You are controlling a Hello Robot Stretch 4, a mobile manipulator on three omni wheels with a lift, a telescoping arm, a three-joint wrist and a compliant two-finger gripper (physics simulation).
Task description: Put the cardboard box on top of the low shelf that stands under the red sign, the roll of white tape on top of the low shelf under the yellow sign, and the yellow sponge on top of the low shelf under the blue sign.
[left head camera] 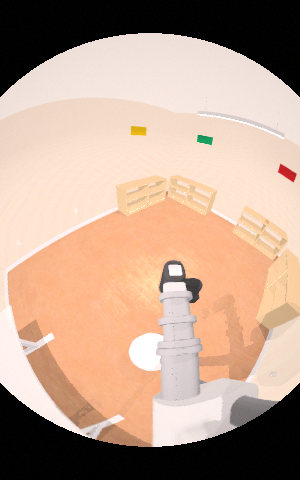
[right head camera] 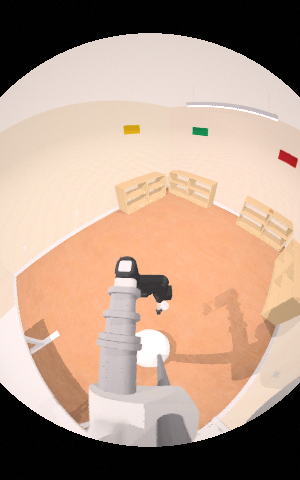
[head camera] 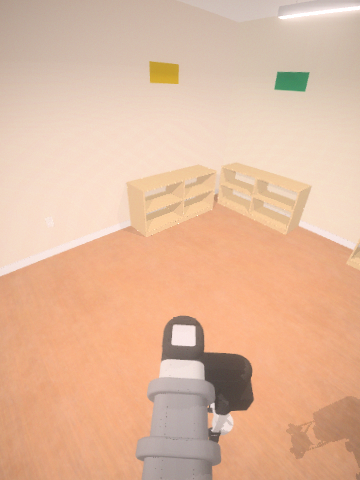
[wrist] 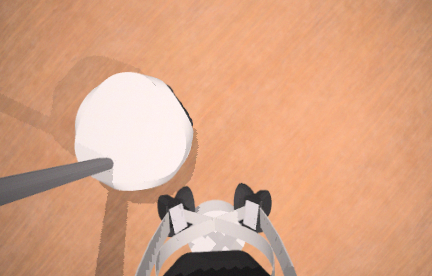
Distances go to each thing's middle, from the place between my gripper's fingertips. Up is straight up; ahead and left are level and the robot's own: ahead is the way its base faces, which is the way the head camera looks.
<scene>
I see the roll of white tape [wrist: 215, 241] 3 cm to the right of my hand and 1 cm above it.
</scene>
